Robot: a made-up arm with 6 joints. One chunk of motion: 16 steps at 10 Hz.
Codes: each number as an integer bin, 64 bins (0 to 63) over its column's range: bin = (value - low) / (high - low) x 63, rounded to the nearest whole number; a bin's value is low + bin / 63 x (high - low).
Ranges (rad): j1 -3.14..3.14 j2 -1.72..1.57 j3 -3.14..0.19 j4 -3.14..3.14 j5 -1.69..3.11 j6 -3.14..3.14
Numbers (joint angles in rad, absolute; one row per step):
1: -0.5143 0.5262 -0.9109 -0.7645 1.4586 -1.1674
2: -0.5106 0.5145 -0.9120 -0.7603 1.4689 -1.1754
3: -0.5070 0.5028 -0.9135 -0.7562 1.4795 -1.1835
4: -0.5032 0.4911 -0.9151 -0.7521 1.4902 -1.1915
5: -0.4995 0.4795 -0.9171 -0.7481 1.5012 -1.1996
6: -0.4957 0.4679 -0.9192 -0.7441 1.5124 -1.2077
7: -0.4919 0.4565 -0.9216 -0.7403 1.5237 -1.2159
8: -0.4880 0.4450 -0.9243 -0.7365 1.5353 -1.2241
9: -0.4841 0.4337 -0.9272 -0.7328 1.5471 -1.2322
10: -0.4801 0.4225 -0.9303 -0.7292 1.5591 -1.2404
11: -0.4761 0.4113 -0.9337 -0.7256 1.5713 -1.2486
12: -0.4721 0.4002 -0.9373 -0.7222 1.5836 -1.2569
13: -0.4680 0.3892 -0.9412 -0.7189 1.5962 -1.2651
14: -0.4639 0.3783 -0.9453 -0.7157 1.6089 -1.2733
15: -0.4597 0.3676 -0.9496 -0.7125 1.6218 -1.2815
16: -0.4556 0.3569 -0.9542 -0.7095 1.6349 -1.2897
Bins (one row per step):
1: 26 43 42 24 41 20
2: 26 43 42 24 41 20
3: 26 43 42 24 42 20
4: 26 42 42 24 42 20
5: 26 42 42 24 42 19
6: 27 42 42 24 42 19
7: 27 42 42 24 42 19
8: 27 41 42 24 42 19
9: 27 41 42 24 42 19
10: 27 41 42 24 43 19
11: 27 41 42 24 43 19
12: 27 41 42 24 43 19
13: 27 40 42 24 43 19
14: 27 40 42 24 43 19
15: 27 40 41 24 43 19
16: 27 40 41 24 44 19

